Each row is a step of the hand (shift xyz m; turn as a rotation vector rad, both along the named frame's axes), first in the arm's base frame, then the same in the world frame.
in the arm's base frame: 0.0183 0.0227 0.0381 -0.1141 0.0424 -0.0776
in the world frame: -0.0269 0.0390 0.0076 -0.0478 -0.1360 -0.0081
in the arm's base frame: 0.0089 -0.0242 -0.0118 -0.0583 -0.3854 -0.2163
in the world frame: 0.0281 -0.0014 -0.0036 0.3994 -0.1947 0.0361
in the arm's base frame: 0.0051 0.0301 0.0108 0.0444 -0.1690 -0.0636
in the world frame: -0.0292 0.0118 -0.0075 0.1856 -0.0115 -0.0015
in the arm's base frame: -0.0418 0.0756 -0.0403 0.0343 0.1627 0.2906
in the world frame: -0.0687 -0.0553 -0.0360 -0.2252 0.2158 0.1217
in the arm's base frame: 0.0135 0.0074 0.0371 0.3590 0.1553 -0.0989
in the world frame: -0.0140 0.0342 0.0158 -0.0107 0.2203 -0.3378
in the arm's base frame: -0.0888 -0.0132 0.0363 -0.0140 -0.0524 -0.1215
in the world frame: -0.0239 -0.0462 0.0817 0.0800 -0.0894 -0.0575
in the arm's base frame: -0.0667 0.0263 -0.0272 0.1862 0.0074 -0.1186
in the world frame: -0.0347 -0.0679 0.0076 0.0812 0.0693 -0.1934
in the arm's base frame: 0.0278 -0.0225 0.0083 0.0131 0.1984 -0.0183
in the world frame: 0.0259 0.0260 -0.0006 -0.1718 0.0051 -0.1017
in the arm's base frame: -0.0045 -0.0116 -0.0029 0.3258 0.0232 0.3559
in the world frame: 0.0102 -0.0057 0.0052 -0.0351 0.4780 0.0602
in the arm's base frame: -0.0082 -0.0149 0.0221 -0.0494 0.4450 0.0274
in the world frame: 0.0047 0.0071 0.0265 -0.4279 -0.0061 -0.1345
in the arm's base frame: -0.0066 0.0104 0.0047 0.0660 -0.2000 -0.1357
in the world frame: -0.0127 -0.0018 0.0028 0.2414 -0.0414 -0.0526
